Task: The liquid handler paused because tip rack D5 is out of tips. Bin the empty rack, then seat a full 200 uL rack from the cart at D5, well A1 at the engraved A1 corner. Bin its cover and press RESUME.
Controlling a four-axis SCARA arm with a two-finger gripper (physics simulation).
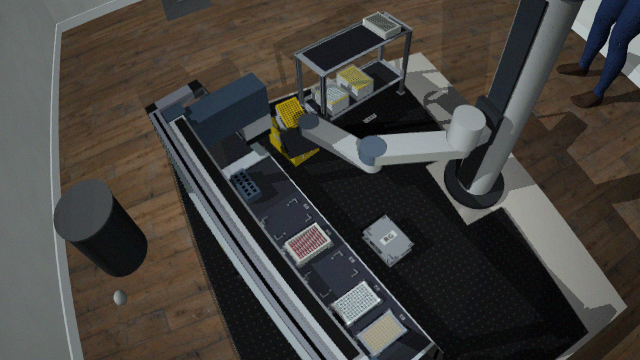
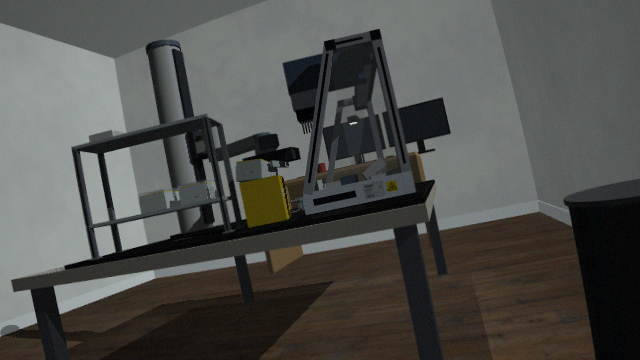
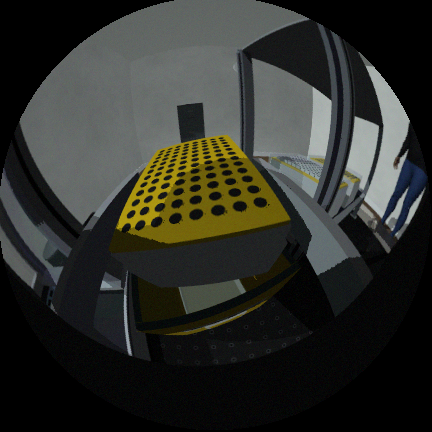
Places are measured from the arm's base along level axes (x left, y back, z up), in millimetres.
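Pixels of known places: gripper, fingertip midpoint: (image 1: 290,112) (image 2: 254,167) (image 3: 194,171); arm's base, origin of the base link: (image 1: 473,181).
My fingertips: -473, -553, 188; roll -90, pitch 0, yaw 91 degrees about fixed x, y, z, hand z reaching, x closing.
For each thing: its top centre in the pictures, then the offset to it from my fingertips, as dx, dy, dz. "*": a spot on its surface instead.
- empty yellow-topped tip rack, middle of its top: (image 3: 191,143) (image 2: 254,159) (image 1: 292,109) +15, +1, +28
- yellow bin, middle of its top: (image 3: 191,223) (image 2: 262,179) (image 1: 292,124) +22, -8, -40
- Slot D5, surface spot: (image 1: 286,218) * +333, -168, -117
- cart, middle of its top: (image 3: 344,88) (image 2: 148,133) (image 1: 356,39) -77, +308, +181
- white-topped rack, middle of its top: (image 3: 311,162) (image 2: 197,181) (image 1: 329,89) -48, +181, -4
- yellow-topped rack, middle of its top: (image 3: 337,162) (image 2: 158,190) (image 1: 355,75) -77, +308, -4
- grey rack, middle of its top: (image 2: 110,135) (image 1: 381,22) -107, +434, +206
- red-filled rack, middle of its top: (image 1: 307,241) (image 2: 339,180) +457, -145, -86
- blue tube block, surface spot: (image 1: 245,185) * +170, -251, -83
- blue pipetting head, surface spot: (image 1: 230,105) * +185, -228, +319
- grey box marked RG, middle of its top: (image 1: 388,236) (image 2: 290,199) +545, +106, -119
- handler's frame, surface spot: (image 2: 391,105) * +73, -443, +94
The empty yellow-topped tip rack (image 1: 290,112) (image 2: 251,170) (image 3: 200,190) has dark open holes. My gripper (image 1: 295,116) (image 3: 194,171) is shut on it, one finger along each side. The rack is upright, right over the yellow bin (image 1: 275,140) (image 2: 265,201) (image 3: 155,304); whether it touches the rim I cannot tell. Slot D5 (image 1: 286,218) shows bare deck and corner brackets. On the cart (image 1: 345,48) (image 2: 150,134), a white-topped rack (image 1: 333,98) and a yellow-topped rack (image 1: 355,80) stand on the lower shelf. The RESUME button cannot be made out.
A grey rack (image 1: 381,25) stands on the cart's top. A red-filled rack (image 1: 308,243) and a blue tube block (image 1: 245,185) flank D5. The blue pipetting head (image 1: 230,105) is left of the bin. A grey box marked RG (image 1: 388,241) lies on the mat. The handler's frame (image 2: 391,105) rises beyond the bin.
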